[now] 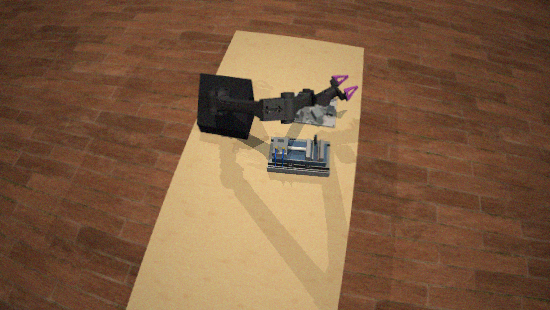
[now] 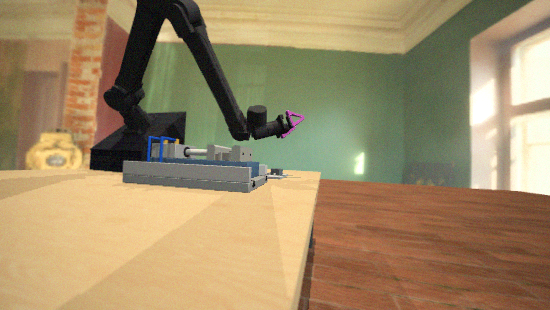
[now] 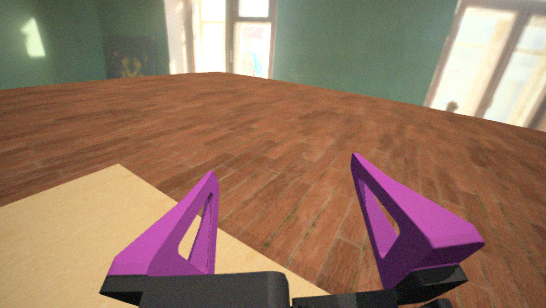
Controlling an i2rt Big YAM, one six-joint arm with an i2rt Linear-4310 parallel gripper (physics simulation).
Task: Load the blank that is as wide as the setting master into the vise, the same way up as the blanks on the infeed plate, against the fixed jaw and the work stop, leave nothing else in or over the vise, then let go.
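Frame: origin at the arm's base, x ahead, y left, z up, level; millimetres.
Where they show: gripper, between the fingertips: [image 1: 353,81] [image 2: 299,122] [image 3: 281,168]; arm's base, origin of its link: [image 2: 142,126].
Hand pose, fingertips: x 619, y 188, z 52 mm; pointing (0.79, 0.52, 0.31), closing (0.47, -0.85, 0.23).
Each offset is from my fingertips to the centre of the thing. Level surfaces: height alone.
My gripper [image 1: 352,82] [image 2: 295,125] [image 3: 281,168] is open, its purple fingers wide apart and empty. It is raised above the table, beyond the infeed plate and near the table edge, pointing outward. The infeed plate {dx -173, dy -42, dz -228 mm} [image 1: 328,123] [image 2: 278,176] is light grey; the forearm and shadow cover part of it. Grey blanks on it are blurred, and their widths and which way up they lie cannot be told. The vise {dx -202, dy -340, dz -182 mm} [image 1: 299,171] [image 2: 186,173] is grey and blue, with two upright grey jaws close together. I cannot tell what is between them. The setting master cannot be picked out.
The wooden table {dz -232 mm} [image 1: 240,225] [image 2: 150,240] [image 3: 100,210] carries the arm's black base box [image 1: 225,107] [image 2: 115,152], left of the vise. Blue bars [image 1: 279,158] [image 2: 161,149] stand at the vise's left end. The forearm passes over the infeed plate. The table edge is close beyond plate and vise.
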